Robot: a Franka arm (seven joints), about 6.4 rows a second.
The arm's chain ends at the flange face. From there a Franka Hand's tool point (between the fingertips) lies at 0.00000 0.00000 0.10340 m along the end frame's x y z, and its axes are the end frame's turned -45 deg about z.
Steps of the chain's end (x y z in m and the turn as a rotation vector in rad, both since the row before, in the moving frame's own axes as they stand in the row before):
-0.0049 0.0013 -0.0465 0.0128 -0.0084 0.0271
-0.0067 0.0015 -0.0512 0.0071 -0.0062 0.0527
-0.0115 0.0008 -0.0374 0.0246 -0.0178 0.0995
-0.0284 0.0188 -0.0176 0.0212 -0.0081 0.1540
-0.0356 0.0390 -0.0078 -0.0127 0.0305 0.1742
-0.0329 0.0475 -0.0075 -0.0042 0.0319 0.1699
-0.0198 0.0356 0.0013 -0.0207 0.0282 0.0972
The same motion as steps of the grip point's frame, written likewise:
-0.0040 -0.0041 -0.0465 0.0150 0.0031 0.0271
-0.0057 -0.0046 -0.0512 0.0094 0.0006 0.0527
-0.0080 -0.0106 -0.0374 0.0300 0.0048 0.0995
-0.0323 -0.0088 -0.0176 0.0207 0.0093 0.1540
-0.0517 0.0057 -0.0079 -0.0305 0.0126 0.1742
-0.0551 0.0131 -0.0076 -0.0255 0.0196 0.1699
-0.0388 0.0148 0.0012 -0.0346 0.0053 0.0972

